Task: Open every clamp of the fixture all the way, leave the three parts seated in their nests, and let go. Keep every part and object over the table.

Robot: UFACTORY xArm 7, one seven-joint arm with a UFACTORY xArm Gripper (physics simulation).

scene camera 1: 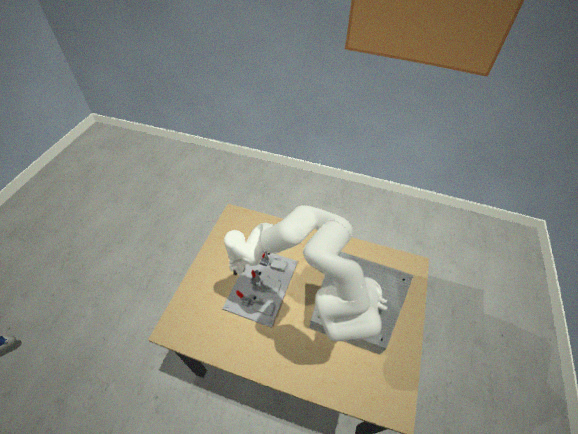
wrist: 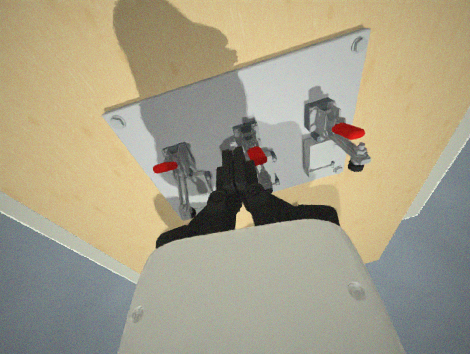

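Observation:
The grey fixture plate (scene camera 1: 231, 303) (wrist: 290, 75) carries three clamps with red handles. The clamp on the wrist view's right (wrist: 325, 119) has its arm raised, its black pad off the pale block (scene camera 1: 278, 264) (wrist: 320, 154). The clamp on the left (scene camera 1: 248, 300) (wrist: 184, 159) has its handle out sideways; its arm looks raised, pad partly behind my gripper. The middle clamp (scene camera 1: 257, 280) (wrist: 246, 134) has its red handle (scene camera 1: 253, 274) (wrist: 257, 155) beside my fingertips; its arm position is unclear. The other two parts are hard to make out. My gripper (scene camera 1: 235, 272) (wrist: 236, 161) is shut and empty, above the plate.
The wooden table (scene camera 1: 215, 345) (wrist: 60, 125) extends around the plate. The robot's base stands on a darker grey plate (scene camera 1: 397, 320) at the table's right. The arm (scene camera 1: 330, 250) reaches over the table from there. A shoe (scene camera 1: 7, 344) shows on the floor at far left.

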